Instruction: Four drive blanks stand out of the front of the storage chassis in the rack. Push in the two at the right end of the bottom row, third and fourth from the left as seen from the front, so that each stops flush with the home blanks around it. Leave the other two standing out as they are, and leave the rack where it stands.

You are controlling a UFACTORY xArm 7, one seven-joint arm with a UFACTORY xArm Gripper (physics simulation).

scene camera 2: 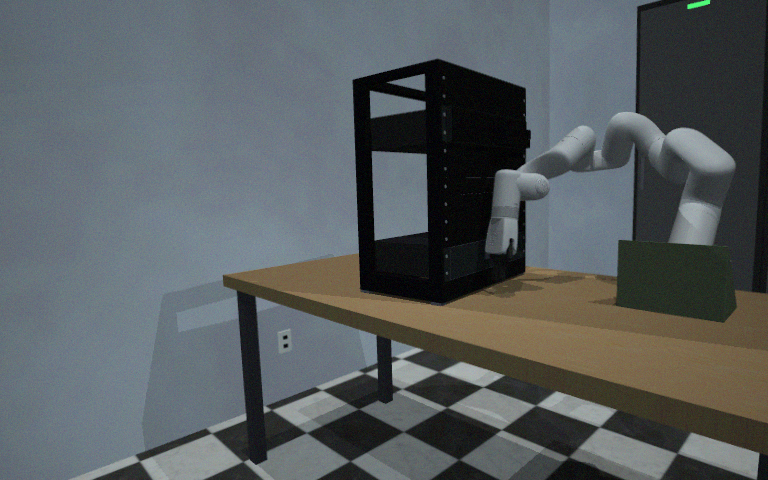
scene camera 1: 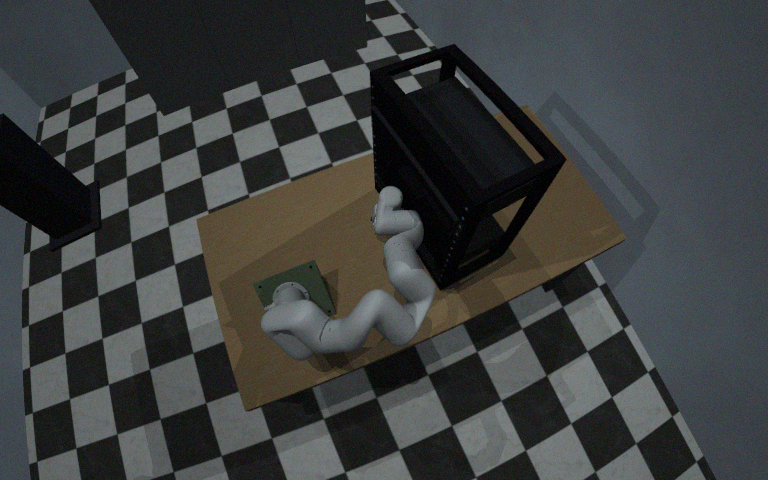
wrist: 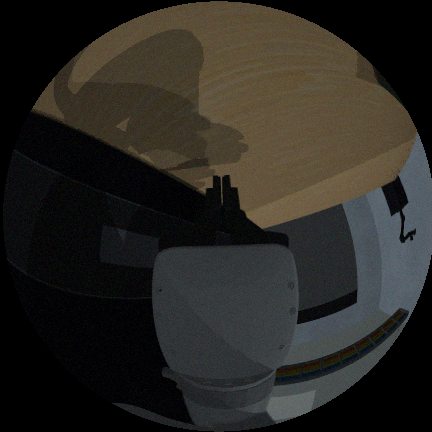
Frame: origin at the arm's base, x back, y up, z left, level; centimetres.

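Seen in the pictures: gripper, fingertip midpoint: (scene camera 2: 498, 280) (wrist: 220, 184); arm's base at its link origin: (scene camera 2: 682, 270) (scene camera 1: 290, 298).
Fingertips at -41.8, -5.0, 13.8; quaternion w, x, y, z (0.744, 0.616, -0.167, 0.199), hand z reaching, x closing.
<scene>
Pixels of each thing's middle, then the offset from my fingertips to it, as dx, dy, dz. "spot": a spot on its surface instead. Level surfaces: height alone.
- small dark block at a spot on its surface: (scene camera 2: 527, 138) spot: -4.5, +40.6, -25.5
- wooden table at its surface level: dy -4.2
- pale label at a spot on its surface: (wrist: 130, 245) spot: -6.2, +6.1, -6.0
The black rack (scene camera 1: 504, 107) (scene camera 2: 436, 169) (wrist: 100, 160) stands upright on the table. Its front is very dark; I cannot make out the storage chassis, the home blanks or which drive blanks stand out. A small dark block (scene camera 2: 527, 138) sticks out past the rack's front edge in scene camera 2; I cannot tell what it is. My gripper (scene camera 2: 498, 274) (wrist: 220, 184) is shut and empty, pointing down low in front of the rack's bottom part. In the wrist view its fingertips lie together beside the rack's base rail. Whether they touch the rack is unclear. In scene camera 1 the arm hides the fingers.
The wooden table (scene camera 1: 237, 249) (scene camera 2: 509, 322) (wrist: 300, 100) carries the rack and the arm's green base (scene camera 1: 317, 283) (scene camera 2: 673, 280). A pale label (wrist: 130, 245) shows on the rack's low front panel. The arm's links bend along the rack's front. A wall stands behind the rack.
</scene>
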